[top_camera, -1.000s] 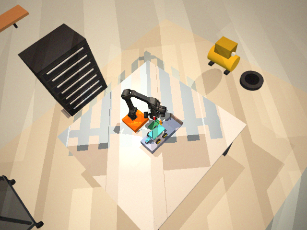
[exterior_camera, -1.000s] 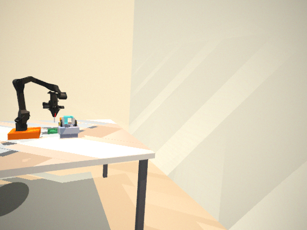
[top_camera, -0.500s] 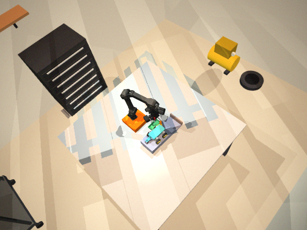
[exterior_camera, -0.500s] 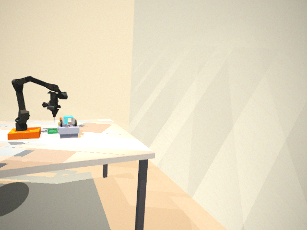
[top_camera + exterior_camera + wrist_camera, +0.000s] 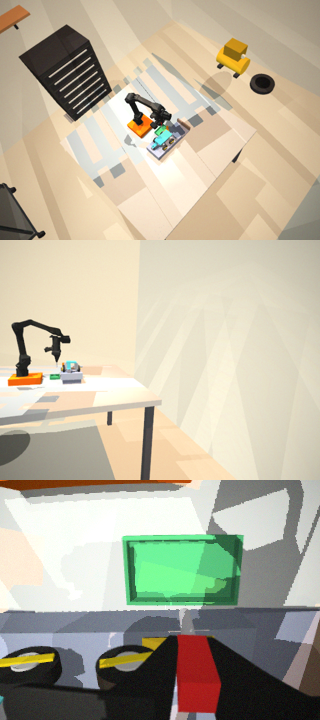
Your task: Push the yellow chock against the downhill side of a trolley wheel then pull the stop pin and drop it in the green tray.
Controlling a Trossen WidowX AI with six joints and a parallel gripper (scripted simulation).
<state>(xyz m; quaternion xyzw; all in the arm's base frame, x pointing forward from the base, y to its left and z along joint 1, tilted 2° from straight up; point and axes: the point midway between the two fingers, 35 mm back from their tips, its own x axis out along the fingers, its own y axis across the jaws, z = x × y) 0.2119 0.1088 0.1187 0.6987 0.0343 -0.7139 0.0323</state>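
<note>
The green tray lies 140 mm below my gripper tip and 10 mm behind it. The rest, counted from my gripper tip: yellow chock: 50 mm below, 50 mm ahead, 10 mm to the left; cyan trolley: 120 mm ahead, 70 mm to the right, 20 mm below; stop pin: right at my gripper tip.
</note>
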